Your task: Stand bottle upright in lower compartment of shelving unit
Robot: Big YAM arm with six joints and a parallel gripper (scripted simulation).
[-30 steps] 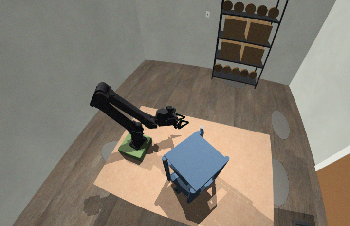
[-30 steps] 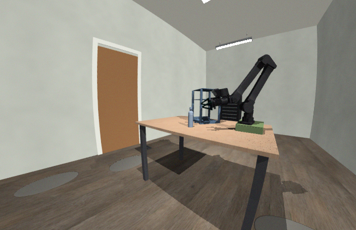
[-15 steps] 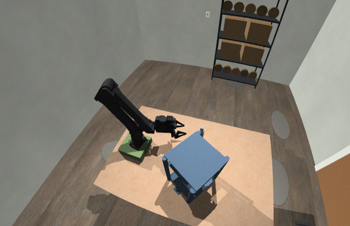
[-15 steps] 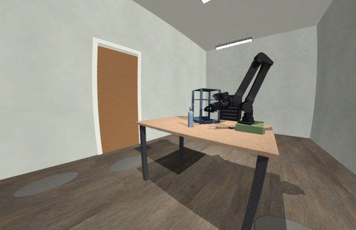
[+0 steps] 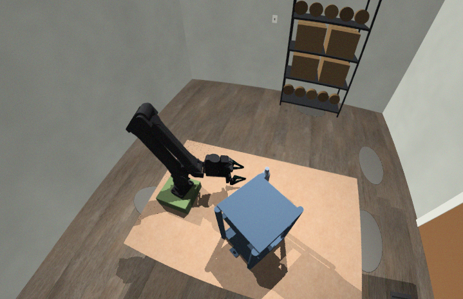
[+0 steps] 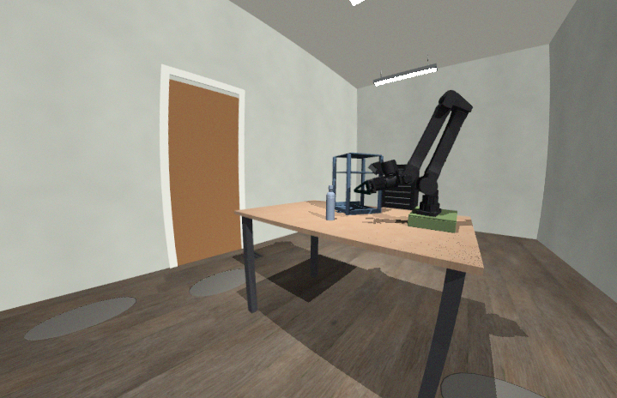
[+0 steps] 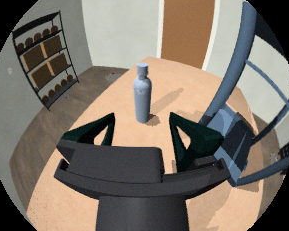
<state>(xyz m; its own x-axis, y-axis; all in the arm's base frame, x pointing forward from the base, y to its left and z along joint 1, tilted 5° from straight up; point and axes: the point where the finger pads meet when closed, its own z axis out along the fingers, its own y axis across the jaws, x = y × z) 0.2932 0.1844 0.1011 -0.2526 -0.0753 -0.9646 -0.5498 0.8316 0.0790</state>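
The bottle lies 110 mm ahead of my hand, 70 mm to the left of it and 40 mm below it. Round my hand: blue shelving unit: 250 mm to the right, 180 mm ahead, 20 mm above.
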